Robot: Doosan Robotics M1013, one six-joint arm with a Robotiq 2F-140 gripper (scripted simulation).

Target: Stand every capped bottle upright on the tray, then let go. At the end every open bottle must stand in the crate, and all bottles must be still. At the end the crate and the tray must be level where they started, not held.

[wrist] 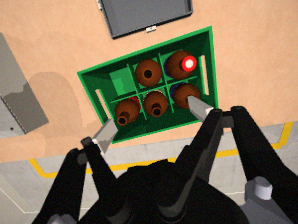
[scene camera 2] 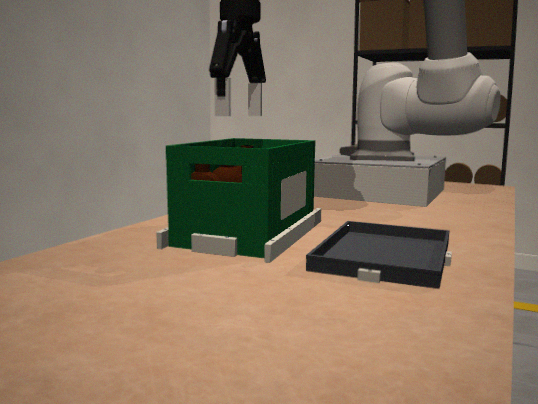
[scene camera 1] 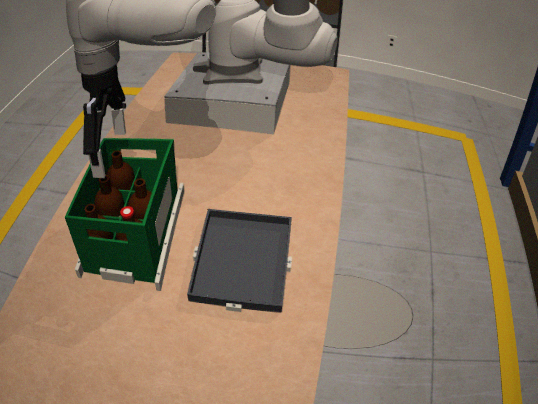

In view: the gripper (scene camera 2: 240, 116) and a dark grey tray (scene camera 1: 242, 257).
The dark grey tray shows as well in scene camera 2 (scene camera 2: 355, 245). The gripper is seen too in the wrist view (wrist: 150, 114) and in scene camera 1 (scene camera 1: 110, 153).
